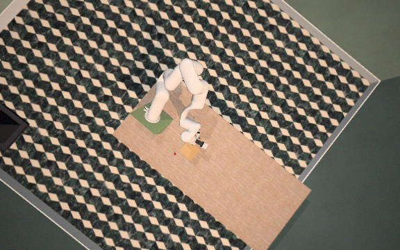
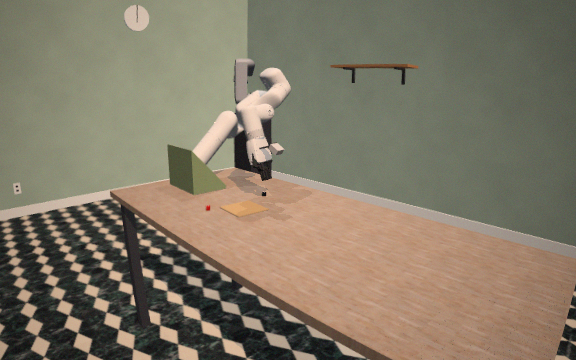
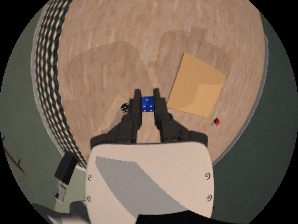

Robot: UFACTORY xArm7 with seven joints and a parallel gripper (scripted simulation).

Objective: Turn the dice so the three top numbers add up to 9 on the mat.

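Right now my hand is 11 cm above the black die, 7 cm past it and 5 cm to the right of it. Also, from my hand: blue die 2 cm below; then tan mat 13 cm to the right, 11 cm below, 1 cm ahead; then red die 24 cm to the right, 11 cm below, 7 cm behind.
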